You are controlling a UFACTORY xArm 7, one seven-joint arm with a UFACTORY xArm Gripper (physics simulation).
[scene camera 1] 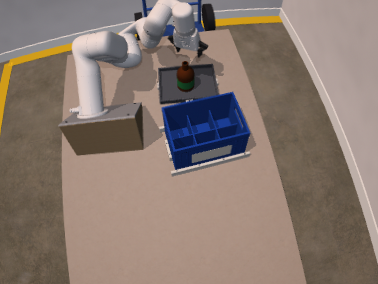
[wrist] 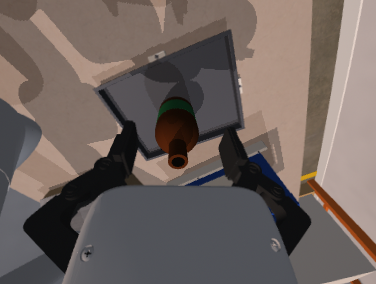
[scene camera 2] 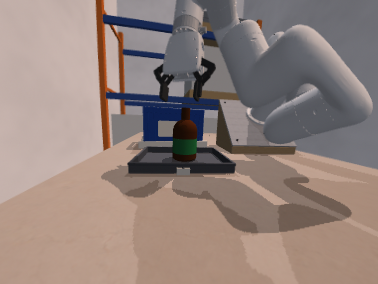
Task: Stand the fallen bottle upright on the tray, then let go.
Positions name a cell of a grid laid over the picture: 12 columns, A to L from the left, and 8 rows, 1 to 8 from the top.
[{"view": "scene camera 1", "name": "dark tray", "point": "G3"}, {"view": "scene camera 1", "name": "blue divided crate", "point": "G4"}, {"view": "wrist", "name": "my gripper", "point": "F4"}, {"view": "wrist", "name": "dark tray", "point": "G3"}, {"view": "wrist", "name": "brown bottle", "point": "F4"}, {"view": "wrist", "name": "blue divided crate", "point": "I5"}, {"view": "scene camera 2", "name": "my gripper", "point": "F3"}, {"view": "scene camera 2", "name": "dark tray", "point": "E5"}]
